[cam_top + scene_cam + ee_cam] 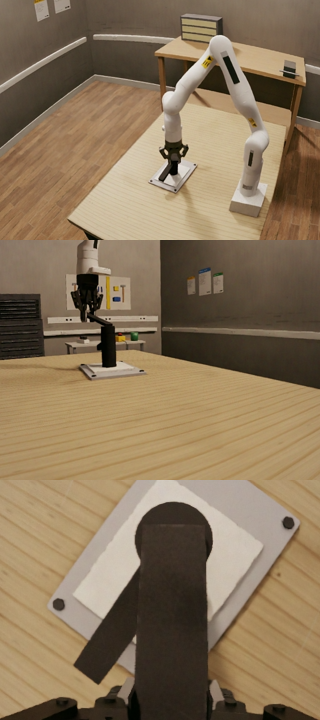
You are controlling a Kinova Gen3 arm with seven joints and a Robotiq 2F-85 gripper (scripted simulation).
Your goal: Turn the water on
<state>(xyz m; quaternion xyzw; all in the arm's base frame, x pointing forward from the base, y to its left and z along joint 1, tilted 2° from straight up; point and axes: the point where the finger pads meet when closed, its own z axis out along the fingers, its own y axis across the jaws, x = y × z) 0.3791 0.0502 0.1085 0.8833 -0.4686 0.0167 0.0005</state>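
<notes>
Right now the flat lever is 2 cm ahead of my hand, 3 cm to the right of it and 1 cm below it. From my hand the other things lie so: tap 4 cm ahead, 5 cm to the right, 7 cm below.
</notes>
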